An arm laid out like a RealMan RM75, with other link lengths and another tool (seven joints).
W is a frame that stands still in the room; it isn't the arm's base.
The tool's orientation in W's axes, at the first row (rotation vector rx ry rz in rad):
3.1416 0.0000 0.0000
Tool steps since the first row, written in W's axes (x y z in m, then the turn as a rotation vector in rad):
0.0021 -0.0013 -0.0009 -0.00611 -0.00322 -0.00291
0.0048 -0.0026 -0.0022 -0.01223 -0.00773 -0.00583
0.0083 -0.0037 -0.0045 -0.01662 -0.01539 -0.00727
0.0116 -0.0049 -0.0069 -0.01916 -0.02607 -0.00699
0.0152 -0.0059 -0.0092 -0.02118 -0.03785 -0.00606
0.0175 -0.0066 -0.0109 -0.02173 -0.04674 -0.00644
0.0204 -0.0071 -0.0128 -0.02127 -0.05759 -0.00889
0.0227 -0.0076 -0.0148 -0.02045 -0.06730 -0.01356
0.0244 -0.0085 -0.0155 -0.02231 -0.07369 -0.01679
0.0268 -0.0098 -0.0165 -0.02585 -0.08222 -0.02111
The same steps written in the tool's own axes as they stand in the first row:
0.0021 0.0013 0.0009 -0.00611 0.00322 0.00291
0.0048 0.0026 0.0022 -0.01223 0.00773 0.00583
0.0083 0.0037 0.0045 -0.01662 0.01539 0.00727
0.0116 0.0049 0.0069 -0.01916 0.02607 0.00699
0.0152 0.0059 0.0092 -0.02118 0.03785 0.00606
0.0175 0.0066 0.0109 -0.02173 0.04674 0.00644
0.0204 0.0071 0.0128 -0.02127 0.05759 0.00889
0.0227 0.0076 0.0148 -0.02045 0.06730 0.01356
0.0244 0.0085 0.0155 -0.02231 0.07369 0.01679
0.0268 0.0098 0.0165 -0.02585 0.08222 0.02111

